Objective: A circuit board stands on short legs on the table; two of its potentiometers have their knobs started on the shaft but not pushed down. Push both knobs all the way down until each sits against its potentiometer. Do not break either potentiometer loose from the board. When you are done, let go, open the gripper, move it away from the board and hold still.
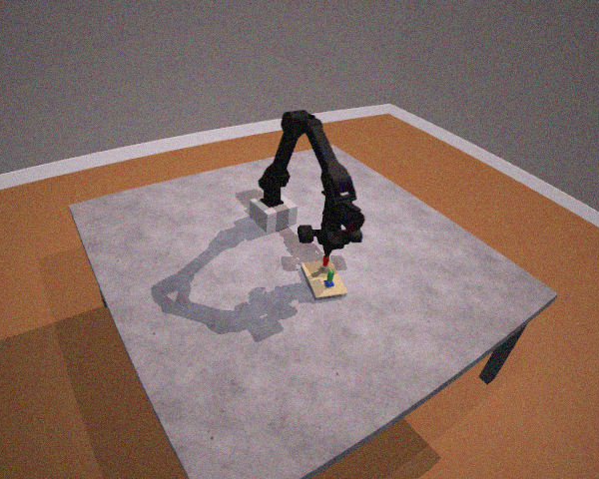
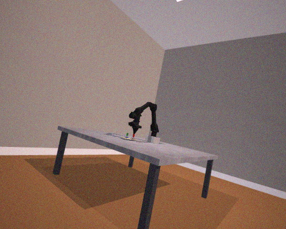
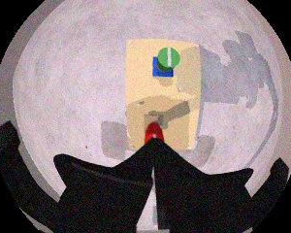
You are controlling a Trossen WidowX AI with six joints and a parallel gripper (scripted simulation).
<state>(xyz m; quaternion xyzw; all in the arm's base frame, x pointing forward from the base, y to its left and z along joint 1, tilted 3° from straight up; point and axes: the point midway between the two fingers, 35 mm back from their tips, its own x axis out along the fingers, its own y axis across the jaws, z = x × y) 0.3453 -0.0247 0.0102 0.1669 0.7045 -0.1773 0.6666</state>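
The red knob is 1 cm below my gripper tip. The rest, counted from my gripper tip: green knob 6 cm ahead, 3 cm to the right, 1 cm below.
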